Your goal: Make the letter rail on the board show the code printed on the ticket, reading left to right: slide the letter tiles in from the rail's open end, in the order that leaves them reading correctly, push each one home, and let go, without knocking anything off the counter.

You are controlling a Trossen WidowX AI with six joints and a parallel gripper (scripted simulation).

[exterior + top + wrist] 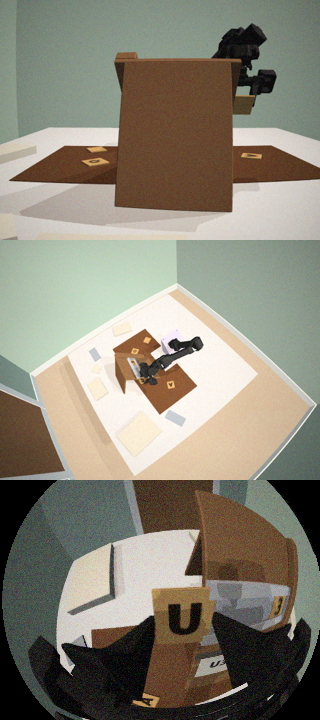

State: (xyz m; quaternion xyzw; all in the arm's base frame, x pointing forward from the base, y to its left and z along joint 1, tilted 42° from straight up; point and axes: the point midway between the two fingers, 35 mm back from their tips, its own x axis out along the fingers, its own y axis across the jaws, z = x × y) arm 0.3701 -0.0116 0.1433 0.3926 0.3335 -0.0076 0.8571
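Now: the white ticket 90 mm behind my gripper tip, 50 mm to the right of it and 80 mm below it. Round my gripper tip: brown mat 200 mm behind, 110 mm to the right, 170 mm below.
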